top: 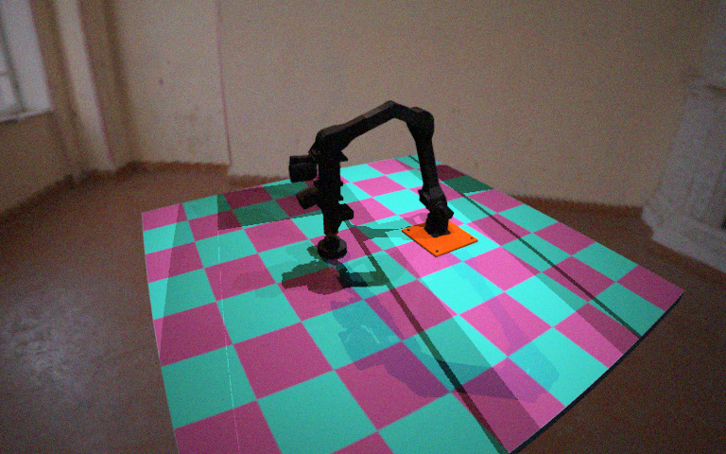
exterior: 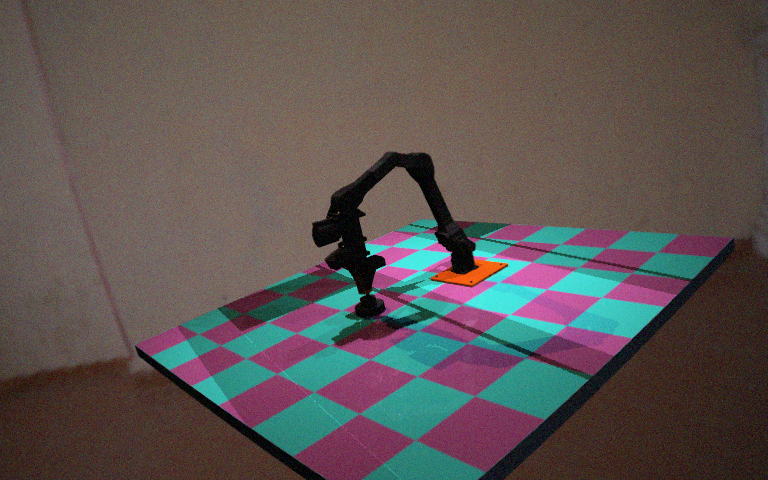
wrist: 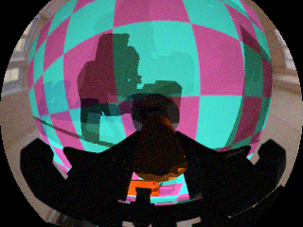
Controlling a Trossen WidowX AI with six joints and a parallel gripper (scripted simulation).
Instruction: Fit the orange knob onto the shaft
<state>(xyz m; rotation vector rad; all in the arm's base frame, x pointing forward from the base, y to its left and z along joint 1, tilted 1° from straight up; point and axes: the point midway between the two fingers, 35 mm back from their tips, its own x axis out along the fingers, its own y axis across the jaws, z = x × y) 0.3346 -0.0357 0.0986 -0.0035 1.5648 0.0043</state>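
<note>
Now: gripper tip 20 mm below the orange knob. The rest, counted from my gripper tip: round pedestal 40 mm below.
</note>
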